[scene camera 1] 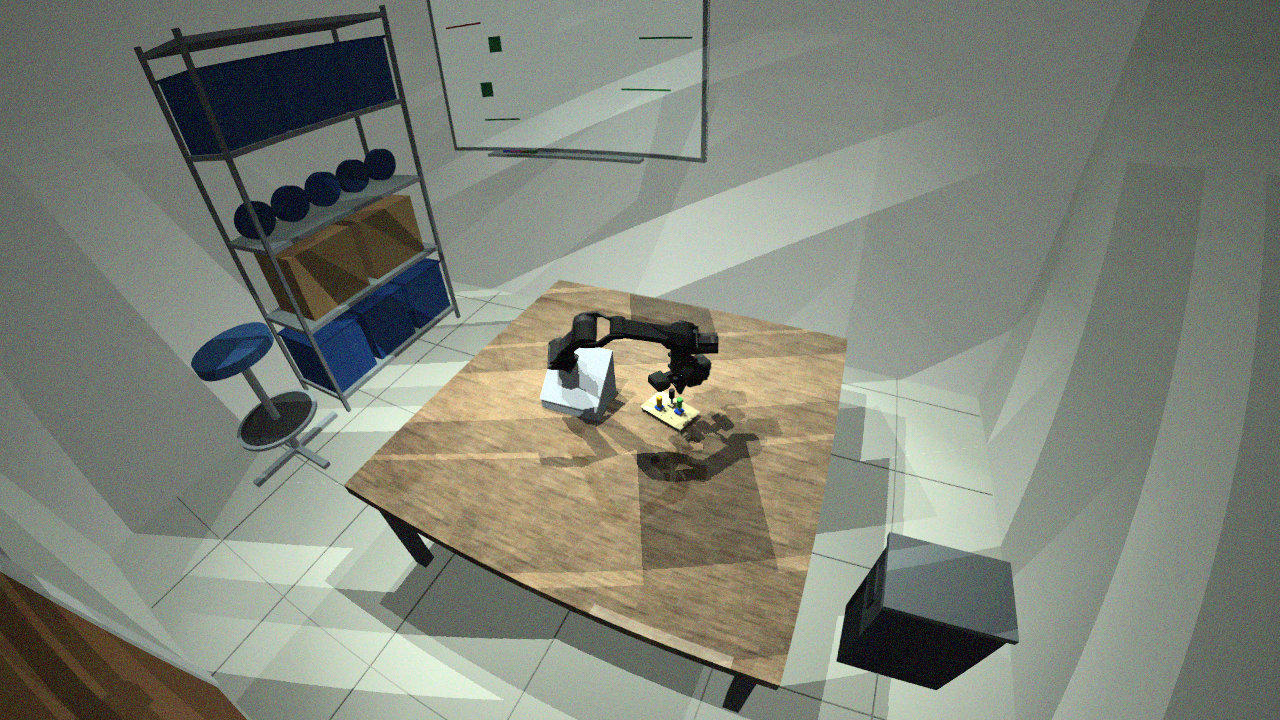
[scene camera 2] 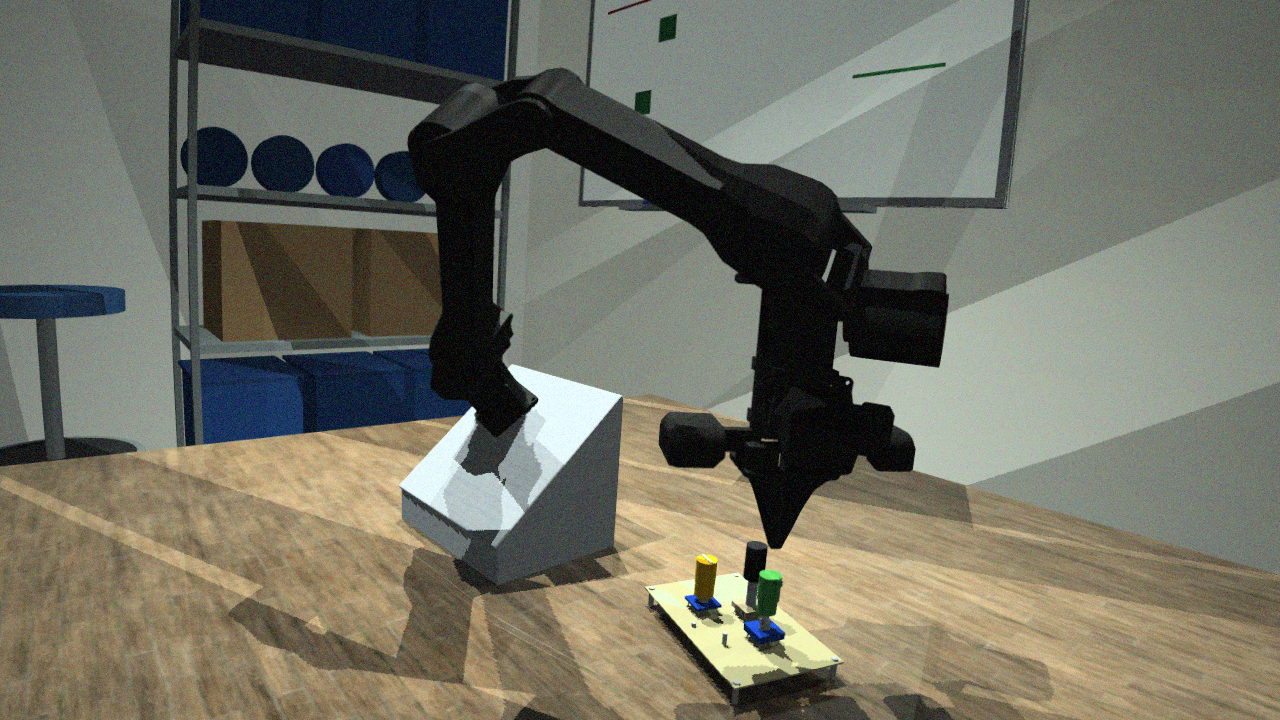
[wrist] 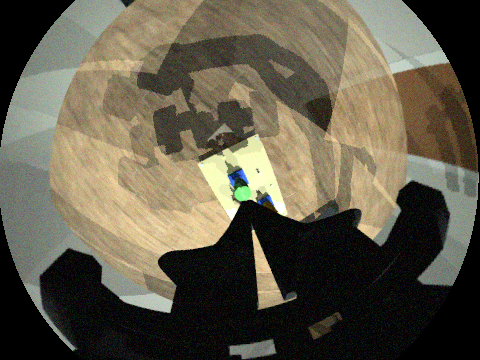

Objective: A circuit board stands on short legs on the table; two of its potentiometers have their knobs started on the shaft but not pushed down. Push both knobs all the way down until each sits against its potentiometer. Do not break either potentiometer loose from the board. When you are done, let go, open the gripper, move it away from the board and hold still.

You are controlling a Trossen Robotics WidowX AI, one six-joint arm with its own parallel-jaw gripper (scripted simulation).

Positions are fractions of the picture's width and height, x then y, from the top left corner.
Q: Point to a yellow knob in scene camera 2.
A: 0.55,0.79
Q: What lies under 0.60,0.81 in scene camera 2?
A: A green knob.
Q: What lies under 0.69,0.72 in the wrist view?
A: My gripper.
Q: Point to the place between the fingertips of my gripper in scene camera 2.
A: At 0.61,0.76
